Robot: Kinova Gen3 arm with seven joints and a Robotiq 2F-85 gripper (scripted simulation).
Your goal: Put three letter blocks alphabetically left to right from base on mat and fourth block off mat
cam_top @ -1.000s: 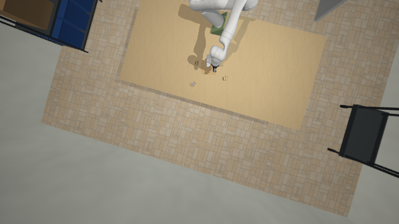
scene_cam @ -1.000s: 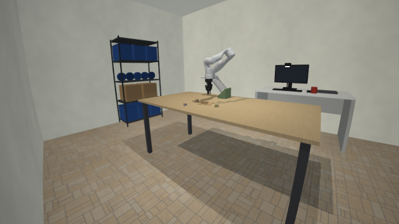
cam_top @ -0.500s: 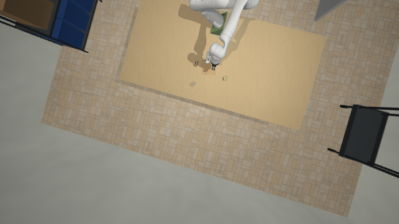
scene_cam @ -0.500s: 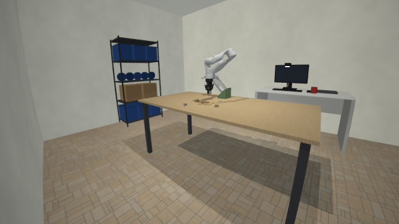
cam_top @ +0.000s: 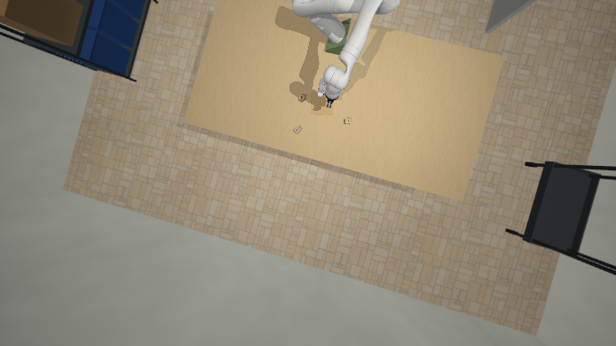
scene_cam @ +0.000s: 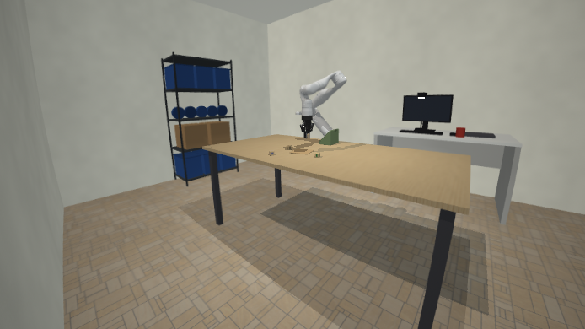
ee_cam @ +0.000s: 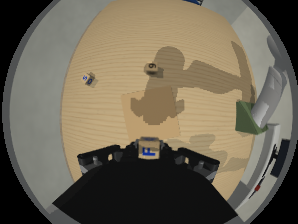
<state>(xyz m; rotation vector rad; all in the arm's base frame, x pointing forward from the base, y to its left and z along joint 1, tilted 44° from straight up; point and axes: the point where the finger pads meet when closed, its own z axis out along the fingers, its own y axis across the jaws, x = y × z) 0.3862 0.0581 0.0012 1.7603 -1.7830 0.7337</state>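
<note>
Right now my hand is 5 cm to the left of the tan mat and 12 cm above it. The rest, counted from my hand: green-marked block 8 cm ahead, 13 cm to the left, 11 cm below.
</note>
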